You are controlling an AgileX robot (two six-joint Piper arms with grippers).
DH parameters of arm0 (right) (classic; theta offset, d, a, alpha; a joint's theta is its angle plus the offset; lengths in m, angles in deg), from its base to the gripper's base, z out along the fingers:
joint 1: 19.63 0.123 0 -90
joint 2: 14.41 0 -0.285 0
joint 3: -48.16 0 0.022 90
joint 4: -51.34 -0.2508 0 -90
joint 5: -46.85 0 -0.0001 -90
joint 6: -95.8 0.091 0 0
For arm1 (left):
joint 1: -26.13 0.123 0 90
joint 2: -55.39 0 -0.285 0
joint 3: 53.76 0 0.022 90
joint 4: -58.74 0.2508 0 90
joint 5: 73.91 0 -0.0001 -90
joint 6: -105.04 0.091 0 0
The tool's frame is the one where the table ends.
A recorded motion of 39 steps. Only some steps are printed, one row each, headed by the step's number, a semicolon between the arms.
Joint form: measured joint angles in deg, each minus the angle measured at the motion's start. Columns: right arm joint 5, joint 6, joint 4, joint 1, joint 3, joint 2; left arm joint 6, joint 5, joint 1, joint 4, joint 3, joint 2.
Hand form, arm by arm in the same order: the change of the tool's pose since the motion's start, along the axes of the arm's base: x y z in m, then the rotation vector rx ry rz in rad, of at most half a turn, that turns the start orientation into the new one. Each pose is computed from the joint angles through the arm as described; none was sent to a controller.
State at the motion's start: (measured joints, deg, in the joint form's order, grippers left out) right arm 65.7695 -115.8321 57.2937 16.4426 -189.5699 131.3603; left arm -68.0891 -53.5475 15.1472 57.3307 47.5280 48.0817
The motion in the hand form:
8: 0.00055 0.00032 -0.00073 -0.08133 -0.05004 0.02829; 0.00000 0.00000 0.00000 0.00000 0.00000 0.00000
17: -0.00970 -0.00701 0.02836 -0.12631 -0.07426 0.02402; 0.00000 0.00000 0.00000 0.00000 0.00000 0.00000
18: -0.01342 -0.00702 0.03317 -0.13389 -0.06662 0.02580; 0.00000 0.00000 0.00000 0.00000 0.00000 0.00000
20: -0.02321 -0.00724 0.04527 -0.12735 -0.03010 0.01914; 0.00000 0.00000 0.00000 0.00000 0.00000 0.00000
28: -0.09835 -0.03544 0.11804 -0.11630 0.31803 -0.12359; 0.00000 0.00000 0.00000 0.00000 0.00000 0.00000
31: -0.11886 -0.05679 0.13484 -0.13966 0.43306 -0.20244; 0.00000 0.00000 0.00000 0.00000 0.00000 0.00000
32: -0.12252 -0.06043 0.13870 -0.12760 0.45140 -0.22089; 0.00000 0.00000 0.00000 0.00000 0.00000 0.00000
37: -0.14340 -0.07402 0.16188 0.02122 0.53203 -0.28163; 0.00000 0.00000 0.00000 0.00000 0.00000 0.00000
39: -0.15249 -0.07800 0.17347 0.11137 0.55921 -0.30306; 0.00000 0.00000 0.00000 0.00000 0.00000 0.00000
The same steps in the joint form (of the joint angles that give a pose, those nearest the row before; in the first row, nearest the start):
8: 0.44 -5.71 0.00 0.00 -0.51 0.31; 0.00 0.00 0.00 0.00 0.00 0.00
17: 4.36 -6.30 2.38 0.23 -0.64 -3.14; 0.00 0.00 0.00 0.00 0.00 0.00
18: 5.68 -6.30 2.50 0.49 -0.63 -3.83; 0.00 0.00 0.00 0.00 0.00 0.00
20: 9.05 -4.29 2.94 1.18 -0.64 -5.60; 0.00 0.00 0.00 0.00 0.00 0.00
28: 39.15 11.62 5.82 5.09 -1.02 -18.03; 0.00 0.00 0.00 0.00 0.00 0.00
31: 49.66 15.30 6.54 5.09 -1.02 -21.68; 0.00 0.00 0.00 0.00 0.00 0.00
32: 51.01 16.68 6.66 5.09 -1.02 -22.37; 0.00 0.00 0.00 0.00 0.00 0.00
37: 53.37 25.67 4.89 5.25 0.20 -26.71; 0.00 0.00 0.00 0.00 0.00 0.00
39: 53.37 30.45 4.08 5.50 0.21 -28.37; 0.00 0.00 0.00 0.00 0.00 0.00

